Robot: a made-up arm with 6 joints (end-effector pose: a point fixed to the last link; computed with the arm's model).
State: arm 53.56 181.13 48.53 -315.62 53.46 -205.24
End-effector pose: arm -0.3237 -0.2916 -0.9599 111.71 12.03 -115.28
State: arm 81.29 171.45 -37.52 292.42 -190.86 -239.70
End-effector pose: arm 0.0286 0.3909 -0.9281 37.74 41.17 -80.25
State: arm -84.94 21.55 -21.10 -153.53 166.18 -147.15
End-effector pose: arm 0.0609 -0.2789 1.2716 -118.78 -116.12 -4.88
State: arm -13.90 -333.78 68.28 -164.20 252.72 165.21
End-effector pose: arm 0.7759 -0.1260 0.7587 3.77 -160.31 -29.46
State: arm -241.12 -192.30 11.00 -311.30 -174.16 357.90
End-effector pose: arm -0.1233 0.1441 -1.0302 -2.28 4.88 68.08
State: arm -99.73 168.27 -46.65 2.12 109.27 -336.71
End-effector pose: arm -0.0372 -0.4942 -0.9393 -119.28 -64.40 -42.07
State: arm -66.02 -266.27 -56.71 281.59 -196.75 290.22
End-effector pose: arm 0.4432 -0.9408 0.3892 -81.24 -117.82 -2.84
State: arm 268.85 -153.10 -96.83 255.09 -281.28 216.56
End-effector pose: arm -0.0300 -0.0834 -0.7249 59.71 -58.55 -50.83
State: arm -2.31 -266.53 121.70 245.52 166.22 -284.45
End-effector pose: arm 0.5926 0.0037 -0.2269 -59.03 24.88 -164.56
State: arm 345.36 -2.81 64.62 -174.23 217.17 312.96
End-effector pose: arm 0.3322 -0.0363 1.0912 -153.41 -50.20 27.01
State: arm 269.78 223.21 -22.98 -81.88 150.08 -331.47
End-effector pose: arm 0.0091 0.6926 -0.8139 10.09 -31.63 14.41
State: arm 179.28 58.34 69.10 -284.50 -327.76 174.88
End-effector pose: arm -1.0956 -0.0699 0.2375 -69.05 -130.13 66.31
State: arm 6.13 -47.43 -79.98 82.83 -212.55 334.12
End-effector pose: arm -0.9128 -0.0125 0.4508 -60.82 0.27 -79.15
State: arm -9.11 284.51 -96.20 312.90 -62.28 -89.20
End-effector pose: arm -0.7820 0.2204 -0.1525 -109.99 58.96 -23.22
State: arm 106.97 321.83 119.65 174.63 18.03 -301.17
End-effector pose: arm -0.0505 0.0064 0.8750 -56.34 -29.91 -16.36
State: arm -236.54 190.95 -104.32 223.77 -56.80 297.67
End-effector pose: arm -0.2650 0.2405 -0.6709 -7.24 -124.89 -9.53
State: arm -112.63 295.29 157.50 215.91 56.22 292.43
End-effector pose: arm 0.0946 0.2089 0.5106 19.17 -46.04 9.57
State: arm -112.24 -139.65 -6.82 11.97 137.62 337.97
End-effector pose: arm 0.3481 0.7064 -0.7820 -15.08 -1.32 -143.14
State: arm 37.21 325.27 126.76 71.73 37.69 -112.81
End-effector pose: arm -0.0089 0.1045 0.7691 -85.24 59.74 26.77
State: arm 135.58 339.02 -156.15 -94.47 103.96 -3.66
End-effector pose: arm 0.2388 -0.1923 0.4548 -82.59 -45.18 -111.09
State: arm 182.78 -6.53 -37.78 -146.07 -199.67 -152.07
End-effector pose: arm 0.3765 -0.0116 1.2007 -164.07 -6.47 40.38
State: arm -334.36 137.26 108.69 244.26 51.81 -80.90
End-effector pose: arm 0.0932 0.0337 -0.6834 107.03 75.38 -44.93
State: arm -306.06 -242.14 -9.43 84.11 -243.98 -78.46
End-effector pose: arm 0.5639 0.9657 -0.3790 107.52 -39.37 -118.49
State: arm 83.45 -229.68 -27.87 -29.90 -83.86 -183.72
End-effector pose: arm 0.0420 1.0856 -0.4195 8.50 -38.72 -95.14
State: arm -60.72 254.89 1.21 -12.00 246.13 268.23
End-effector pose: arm -0.5238 1.0543 -0.2404 -39.41 147.37 -46.67
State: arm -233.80 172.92 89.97 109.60 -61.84 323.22
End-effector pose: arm 0.2471 -0.3048 -0.7010 -73.45 46.09 -87.99
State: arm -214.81 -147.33 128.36 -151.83 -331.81 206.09
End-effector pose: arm 0.5068 -0.3854 -0.0561 -55.93 29.20 -146.95
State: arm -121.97 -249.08 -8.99 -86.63 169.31 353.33
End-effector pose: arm -0.5711 -0.9718 -0.2293 -79.63 6.18 -27.82
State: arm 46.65 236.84 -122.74 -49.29 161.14 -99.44
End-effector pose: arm -0.2464 -0.2239 -0.4745 66.76 -41.96 5.47
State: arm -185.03 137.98 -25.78 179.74 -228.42 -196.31
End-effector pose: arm -0.9378 0.0379 -0.5614 27.13 2.37 156.76
